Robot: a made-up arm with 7 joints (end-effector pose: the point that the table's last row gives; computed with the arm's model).
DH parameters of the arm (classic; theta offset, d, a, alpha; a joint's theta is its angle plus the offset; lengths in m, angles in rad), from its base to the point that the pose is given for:
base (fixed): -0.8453 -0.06 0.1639 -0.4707
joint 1: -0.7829 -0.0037 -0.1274 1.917
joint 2: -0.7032 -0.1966 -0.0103 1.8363
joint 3: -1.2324 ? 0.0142 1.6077
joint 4: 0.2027 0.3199 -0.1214 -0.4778
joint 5: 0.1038 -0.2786 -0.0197 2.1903
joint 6: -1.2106 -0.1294 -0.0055 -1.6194
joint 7: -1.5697 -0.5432 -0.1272 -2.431
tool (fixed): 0.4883 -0.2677 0 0
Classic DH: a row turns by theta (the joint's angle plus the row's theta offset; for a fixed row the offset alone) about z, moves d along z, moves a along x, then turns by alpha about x.
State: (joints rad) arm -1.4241 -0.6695 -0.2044 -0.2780 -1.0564 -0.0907 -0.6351
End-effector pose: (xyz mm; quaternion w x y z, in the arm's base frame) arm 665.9 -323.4 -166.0 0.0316 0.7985 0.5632 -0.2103
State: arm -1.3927 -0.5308 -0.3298 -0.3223 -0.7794 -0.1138 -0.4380
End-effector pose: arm 654.4 -212.1 -291.5 0.0149 -0.6783 -0.6778 0.2832
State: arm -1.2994 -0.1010 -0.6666 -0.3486 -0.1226 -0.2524 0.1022
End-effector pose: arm 369.7 58.0 -484.5 0.2572 -0.3192 -0.8620 0.2982
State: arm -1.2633 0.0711 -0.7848 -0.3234 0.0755 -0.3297 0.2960
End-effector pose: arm 252.0 131.7 -453.1 0.3688 -0.2307 -0.8695 0.2340
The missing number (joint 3, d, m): 0.0524
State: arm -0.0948 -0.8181 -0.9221 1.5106 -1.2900 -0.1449 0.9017
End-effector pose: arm 53.5 -238.7 -87.5 0.0252 0.9159 -0.3883 -0.0982
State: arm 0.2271 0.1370 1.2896 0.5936 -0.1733 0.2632 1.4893
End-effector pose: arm 150.5 120.6 339.2 0.0876 0.2712 -0.6093 -0.7400
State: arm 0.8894 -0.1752 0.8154 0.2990 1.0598 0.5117 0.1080
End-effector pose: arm 291.0 -38.9 491.3 0.6601 0.6201 -0.0745 -0.4175
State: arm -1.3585 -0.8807 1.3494 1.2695 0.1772 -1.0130 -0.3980
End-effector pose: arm 14.0 -553.6 364.8 0.3934 0.6591 -0.3695 -0.5238
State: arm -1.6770 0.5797 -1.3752 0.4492 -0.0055 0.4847 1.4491
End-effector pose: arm 67.1 72.2 235.6 0.7055 0.2350 -0.6294 -0.2257
